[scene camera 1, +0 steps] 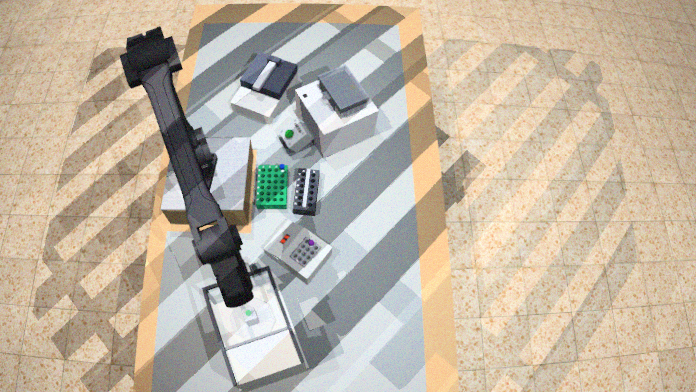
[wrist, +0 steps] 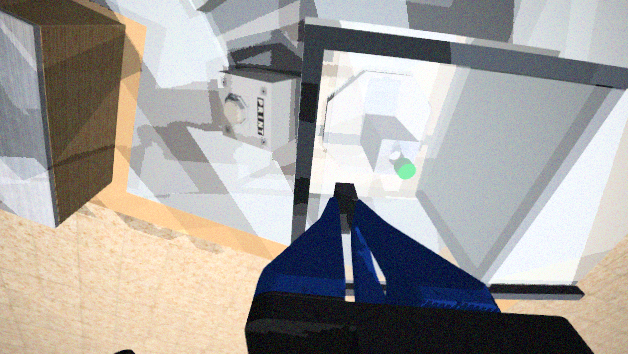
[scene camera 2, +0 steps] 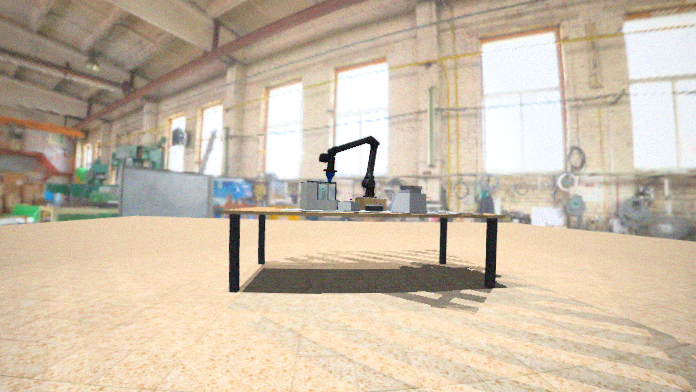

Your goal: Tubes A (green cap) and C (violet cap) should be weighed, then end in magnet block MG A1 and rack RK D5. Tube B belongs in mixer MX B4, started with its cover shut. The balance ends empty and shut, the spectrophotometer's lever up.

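Pixels of known places: gripper, fingertip midpoint: (wrist: 343, 207); arm's base, link origin: (scene camera 2: 369, 198).
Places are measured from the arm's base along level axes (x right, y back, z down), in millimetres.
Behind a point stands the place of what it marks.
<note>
The glass-walled balance (scene camera 1: 296, 336) @(x 412, y -326, z 24 mm) (wrist: 302, 150) @(x 302, y -206, z -114 mm) stands at the front of the table. Tube A's green cap (scene camera 1: 248, 313) (wrist: 406, 171) shows pale inside it, in a small white holder on the pan. My gripper (scene camera 2: 330, 180) @(x 337, y -190, z -117 mm) (wrist: 343, 207) @(x 337, y -190, z -117 mm) is above the balance, its blue fingers closed on a small dark handle (wrist: 345, 191) @(x 331, y -199, z -117 mm) at the balance's top; in scene camera 1 the arm hides it. Tube C's violet cap (scene camera 1: 311, 242) @(x 163, y -337, z 12 mm) sits in the grey block device with the red display (scene camera 1: 271, 247) @(x 173, y -228, z 59 mm). A blue cap (scene camera 1: 282, 167) @(x -67, y -226, z 45 mm), likely tube B, is in the green rack's (scene camera 1: 272, 205) @(x 42, y -211, z 74 mm) top right corner.
A dark strip block with a white bar (scene camera 1: 306, 189) @(x -8, y -303, z 51 mm) stands beside the green rack. Farther back are a navy-lidded white device (scene camera 1: 256, 103) @(x -291, y -108, z 54 mm), a grey-lidded white box (scene camera 1: 345, 132) @(x -181, y -396, z 5 mm) and a green-button box (scene camera 1: 301, 141) @(x -160, y -269, z 44 mm). A PRINT button box (wrist: 282, 107) @(x 292, y -176, z 32 mm) adjoins the balance. A wooden block (wrist: 82, 107) @(x 109, y -63, z 41 mm) lies left.
</note>
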